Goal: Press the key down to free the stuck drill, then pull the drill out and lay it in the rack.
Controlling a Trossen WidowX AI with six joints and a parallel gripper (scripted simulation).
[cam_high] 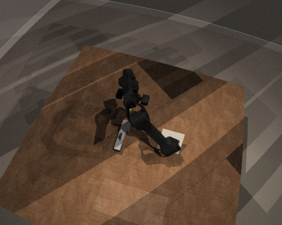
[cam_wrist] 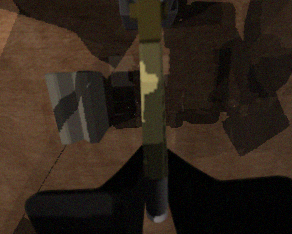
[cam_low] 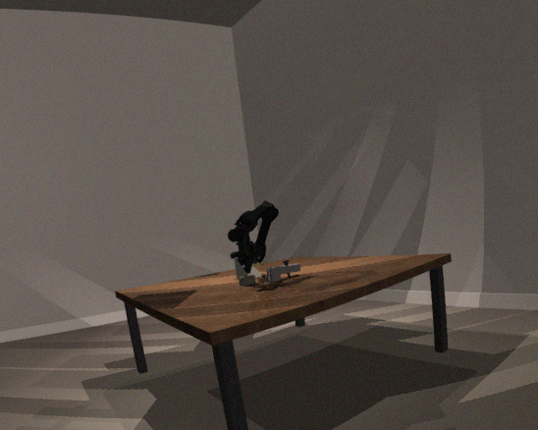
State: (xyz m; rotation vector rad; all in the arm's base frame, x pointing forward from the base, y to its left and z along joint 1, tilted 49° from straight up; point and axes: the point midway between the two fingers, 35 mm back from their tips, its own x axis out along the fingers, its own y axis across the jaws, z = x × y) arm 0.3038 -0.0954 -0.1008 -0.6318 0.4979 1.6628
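My gripper tip is now 7 cm past the rack, 4 cm above it and 2 cm to the right of it. Also, from my gripper tip: dark key: 22 cm to the left, 3 cm behind, 1 cm below; drill: 4 cm to the left, 3 cm above, 1 cm behind; grey drill block: 20 cm to the left, 3 cm below, 2 cm behind.
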